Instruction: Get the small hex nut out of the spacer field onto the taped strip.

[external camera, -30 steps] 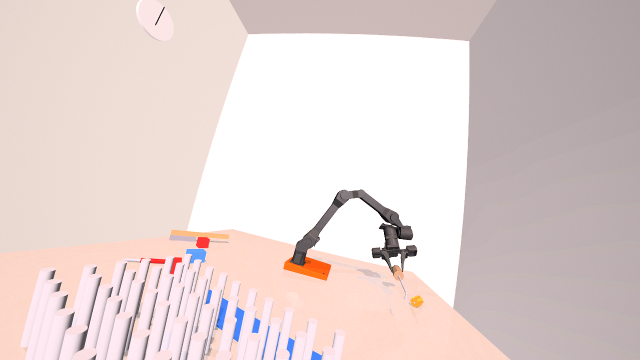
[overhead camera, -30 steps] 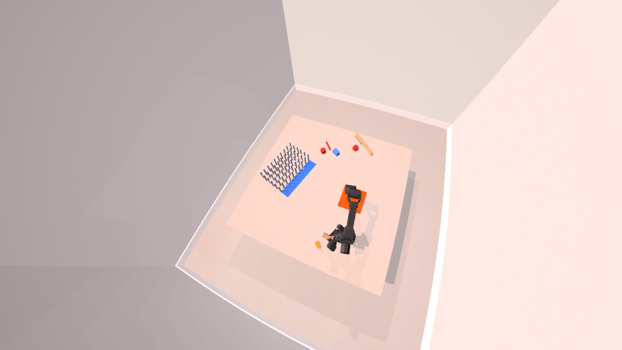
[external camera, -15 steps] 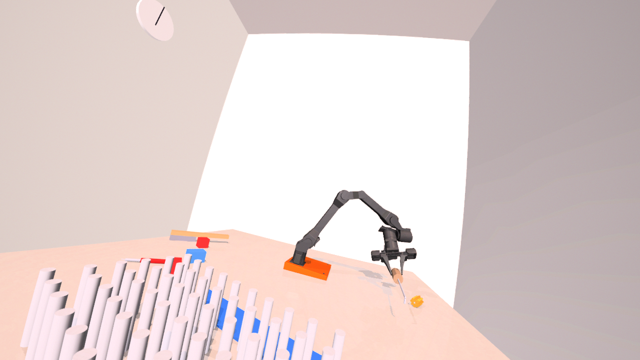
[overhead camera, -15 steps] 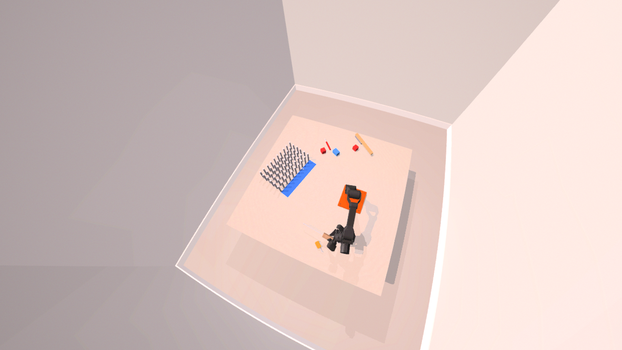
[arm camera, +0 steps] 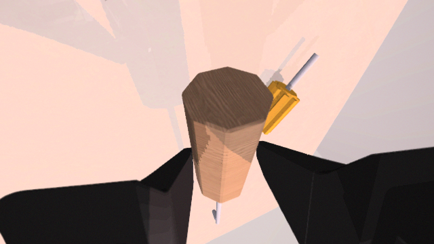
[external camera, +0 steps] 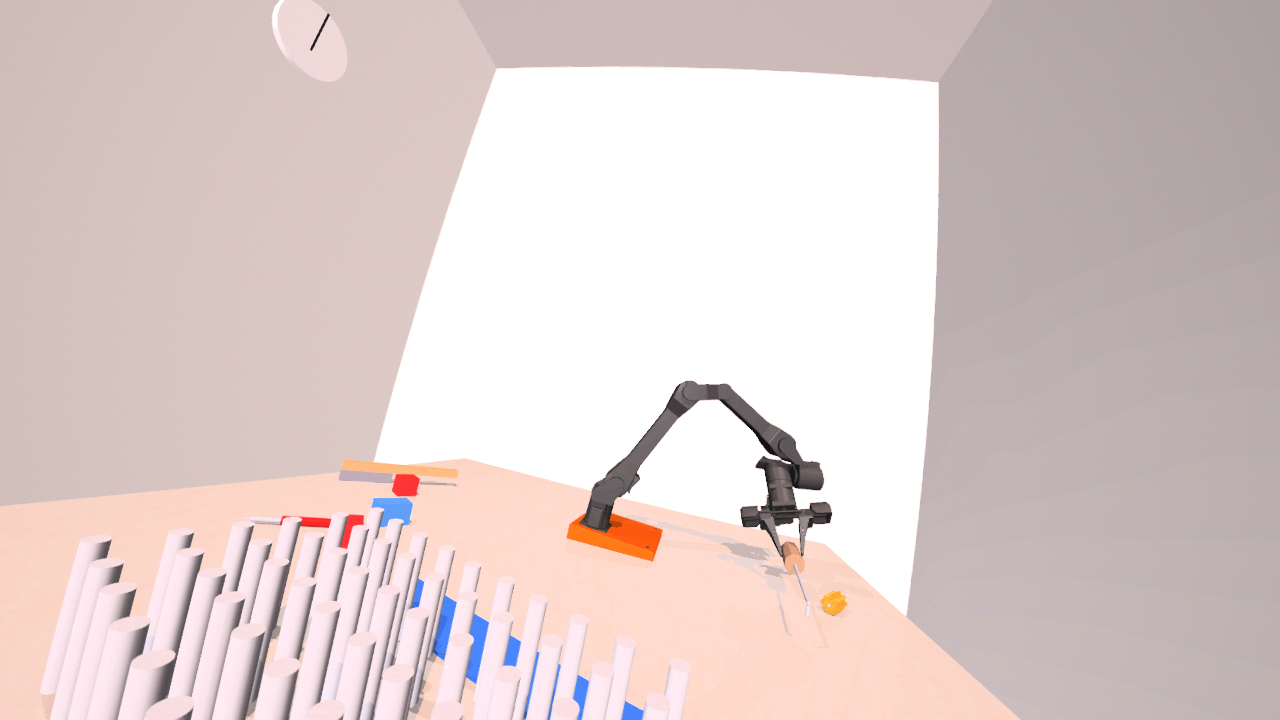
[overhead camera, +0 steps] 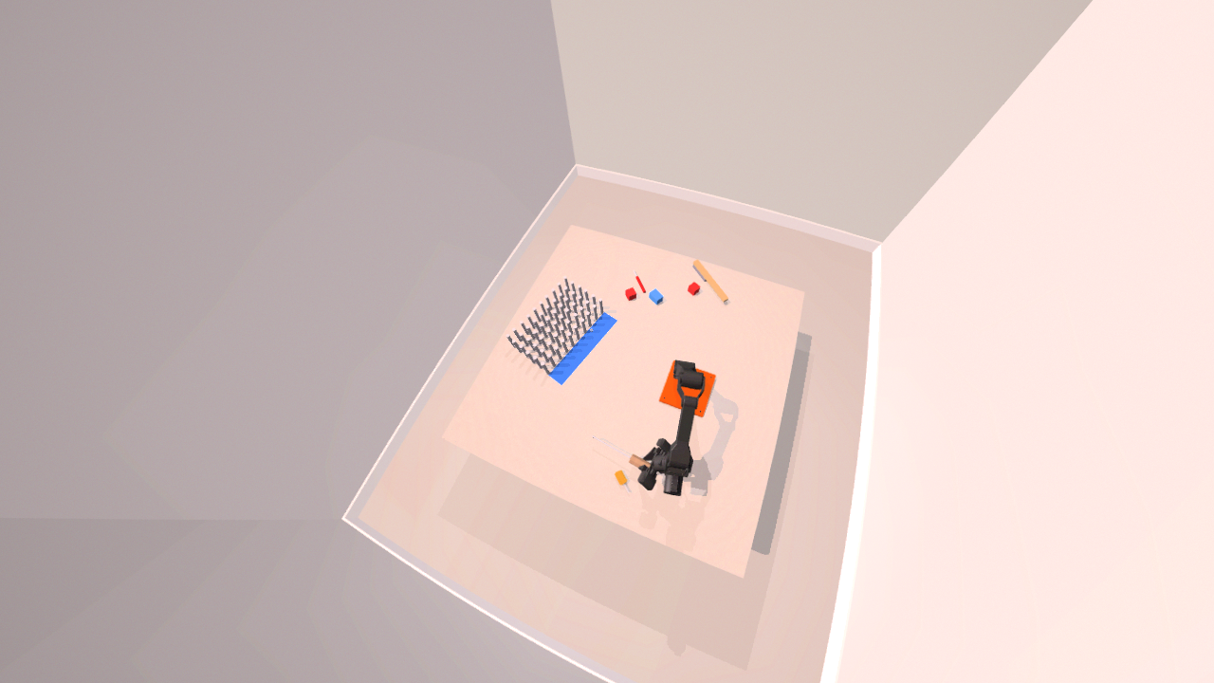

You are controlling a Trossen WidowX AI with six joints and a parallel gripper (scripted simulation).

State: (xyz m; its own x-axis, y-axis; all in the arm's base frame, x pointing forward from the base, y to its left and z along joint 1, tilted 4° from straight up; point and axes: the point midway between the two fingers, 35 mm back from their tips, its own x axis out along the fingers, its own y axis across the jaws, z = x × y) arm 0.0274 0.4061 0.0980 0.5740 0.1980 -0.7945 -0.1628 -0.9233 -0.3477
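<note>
Right now my gripper tip is 5 cm short of the orange toothed piece, 8 cm to the right of it and 5 cm above it. Also, from my gripper tip: blue block: 17 cm ahead, 76 cm to the right, 5 cm below; then blue taped strip: 41 cm ahead, 41 cm to the right, 7 cm below; then hook tool: 10 cm ahead, 2 cm to the right, 1 cm below.
</note>
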